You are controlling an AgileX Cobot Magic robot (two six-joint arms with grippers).
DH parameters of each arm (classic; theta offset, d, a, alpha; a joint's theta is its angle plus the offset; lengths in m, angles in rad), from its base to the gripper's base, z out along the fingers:
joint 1: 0 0.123 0 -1.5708
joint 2: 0.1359 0 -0.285 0
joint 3: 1.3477 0 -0.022 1.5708
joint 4: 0 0.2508 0 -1.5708
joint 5: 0 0 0.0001 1.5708
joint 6: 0 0.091 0 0
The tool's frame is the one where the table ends.
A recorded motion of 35 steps. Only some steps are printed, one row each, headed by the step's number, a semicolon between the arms.
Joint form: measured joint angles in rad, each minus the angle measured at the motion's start. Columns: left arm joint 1, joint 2, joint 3, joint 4, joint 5, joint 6; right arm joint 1, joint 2, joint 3, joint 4, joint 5, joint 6.
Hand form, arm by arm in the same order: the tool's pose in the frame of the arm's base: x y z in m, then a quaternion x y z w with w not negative. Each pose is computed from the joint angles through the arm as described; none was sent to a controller.
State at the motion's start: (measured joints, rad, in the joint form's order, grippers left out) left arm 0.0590 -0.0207 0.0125 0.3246 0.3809 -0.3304; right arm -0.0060 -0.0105 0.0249 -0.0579 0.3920 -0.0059
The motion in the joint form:
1: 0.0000 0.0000 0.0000 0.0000 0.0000 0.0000; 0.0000 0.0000 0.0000 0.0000 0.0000 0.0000
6: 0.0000 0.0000 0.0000 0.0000 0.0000 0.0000; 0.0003 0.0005 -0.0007 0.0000 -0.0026 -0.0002
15: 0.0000 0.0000 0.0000 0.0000 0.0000 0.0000; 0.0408 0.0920 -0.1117 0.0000 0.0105 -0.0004
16: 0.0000 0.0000 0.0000 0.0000 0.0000 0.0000; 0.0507 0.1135 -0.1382 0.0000 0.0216 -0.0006
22: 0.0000 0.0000 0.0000 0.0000 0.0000 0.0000; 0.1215 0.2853 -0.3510 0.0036 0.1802 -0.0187
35: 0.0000 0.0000 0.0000 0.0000 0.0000 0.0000; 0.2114 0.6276 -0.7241 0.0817 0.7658 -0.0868
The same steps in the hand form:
1: 0.0508 0.0138 0.1776 -0.07035 0.79133 0.05671 0.60467; 0.0521 -0.0023 0.1702 -0.01516 0.81016 -0.02812 0.58534
6: 0.0508 0.0138 0.1776 -0.07035 0.79133 0.05671 0.60467; 0.0522 -0.0023 0.1707 -0.01540 0.80933 -0.02808 0.58648
15: 0.0508 0.0138 0.1776 -0.07035 0.79133 0.05671 0.60467; 0.0561 -0.0001 0.2017 -0.03142 0.80698 -0.01646 0.58951
16: 0.0508 0.0138 0.1776 -0.07035 0.79133 0.05671 0.60467; 0.0571 0.0004 0.2084 -0.03534 0.80861 -0.01377 0.58712
22: 0.0508 0.0138 0.1776 -0.07035 0.79133 0.05671 0.60467; 0.0664 0.0050 0.2549 -0.07025 0.83952 -0.00020 0.53877
35: 0.0508 0.0138 0.1776 -0.07035 0.79133 0.05671 0.60467; 0.0833 0.0194 0.3058 -0.14081 0.94744 0.02795 0.28591

